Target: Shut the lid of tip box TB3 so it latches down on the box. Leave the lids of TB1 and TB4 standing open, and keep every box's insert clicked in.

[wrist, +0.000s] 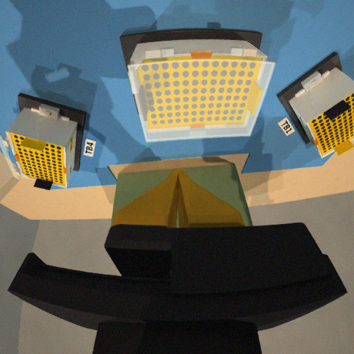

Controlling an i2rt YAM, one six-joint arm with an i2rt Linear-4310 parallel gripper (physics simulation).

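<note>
The middle tip box (200, 49), whose label does not show, has a yellow insert (197, 92) under a clear lid (197, 136). The lid lies over the whole insert; I cannot tell whether it is latched. Box TB4 (42, 122) is at the left, its yellow insert uncovered and part of its clear lid (11, 156) standing open at the frame's edge. Box TB1 (320, 92) is at the right, its yellow insert uncovered; its lid does not show clearly. The inserts look seated. My gripper (177, 175) is shut and empty, its tips below the middle box in the view.
The boxes stand on dark bases on a blue surface (172, 152) with a tan border (295, 185). The TB4 label (89, 147) and TB1 label (285, 126) lie beside their boxes. A green panel (135, 185) shows behind my fingers, with grey floor (70, 245) beyond.
</note>
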